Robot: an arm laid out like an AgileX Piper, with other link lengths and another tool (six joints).
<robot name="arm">
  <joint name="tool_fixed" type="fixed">
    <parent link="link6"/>
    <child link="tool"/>
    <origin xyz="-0.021 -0.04 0.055" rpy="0 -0.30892 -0.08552"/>
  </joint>
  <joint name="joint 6" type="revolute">
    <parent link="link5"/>
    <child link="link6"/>
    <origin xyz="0 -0.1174 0" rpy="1.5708 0 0"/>
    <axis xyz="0 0 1"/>
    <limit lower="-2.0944" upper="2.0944"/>
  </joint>
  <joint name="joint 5" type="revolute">
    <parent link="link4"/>
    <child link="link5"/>
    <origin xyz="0 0 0" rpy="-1.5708 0 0"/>
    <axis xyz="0 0 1"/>
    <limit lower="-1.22" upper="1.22"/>
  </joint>
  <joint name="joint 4" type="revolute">
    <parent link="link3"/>
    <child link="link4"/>
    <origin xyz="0.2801 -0.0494 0" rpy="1.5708 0 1.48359"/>
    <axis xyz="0 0 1"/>
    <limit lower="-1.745" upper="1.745"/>
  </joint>
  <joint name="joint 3" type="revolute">
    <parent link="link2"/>
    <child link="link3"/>
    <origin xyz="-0.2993 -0.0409 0"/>
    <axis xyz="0 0 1"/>
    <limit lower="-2.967" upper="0"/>
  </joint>
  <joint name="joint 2" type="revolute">
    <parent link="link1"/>
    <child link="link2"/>
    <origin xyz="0 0 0" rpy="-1.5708 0 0"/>
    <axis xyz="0 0 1"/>
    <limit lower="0" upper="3.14"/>
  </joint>
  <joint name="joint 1" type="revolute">
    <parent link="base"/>
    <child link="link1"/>
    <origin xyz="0 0 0.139"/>
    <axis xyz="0 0 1"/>
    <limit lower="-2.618" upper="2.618"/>
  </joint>
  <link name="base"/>
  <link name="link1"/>
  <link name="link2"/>
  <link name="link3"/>
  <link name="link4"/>
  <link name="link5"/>
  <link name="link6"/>
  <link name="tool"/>
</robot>
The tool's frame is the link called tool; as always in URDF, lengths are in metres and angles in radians.
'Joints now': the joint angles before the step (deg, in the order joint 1, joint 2, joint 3, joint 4, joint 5, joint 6). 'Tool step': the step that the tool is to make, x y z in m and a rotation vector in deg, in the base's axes. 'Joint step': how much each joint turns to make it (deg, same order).
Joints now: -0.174 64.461 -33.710 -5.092 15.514 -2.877
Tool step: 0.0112 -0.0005 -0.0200 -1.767 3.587 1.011
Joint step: 0.004 4.832 -0.671 -2.048 -0.582 0.006
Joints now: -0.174 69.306 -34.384 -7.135 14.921 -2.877
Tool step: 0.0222 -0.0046 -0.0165 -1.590 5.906 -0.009
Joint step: -0.383 7.337 -5.105 -1.613 3.700 0.027
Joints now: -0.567 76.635 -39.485 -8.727 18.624 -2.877
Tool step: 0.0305 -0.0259 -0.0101 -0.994 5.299 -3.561
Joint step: -3.360 8.646 -8.509 -0.875 5.182 -0.035
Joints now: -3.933 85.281 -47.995 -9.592 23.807 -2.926
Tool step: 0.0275 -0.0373 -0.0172 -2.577 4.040 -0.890
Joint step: -5.051 8.406 -6.943 -0.038 1.926 -5.238
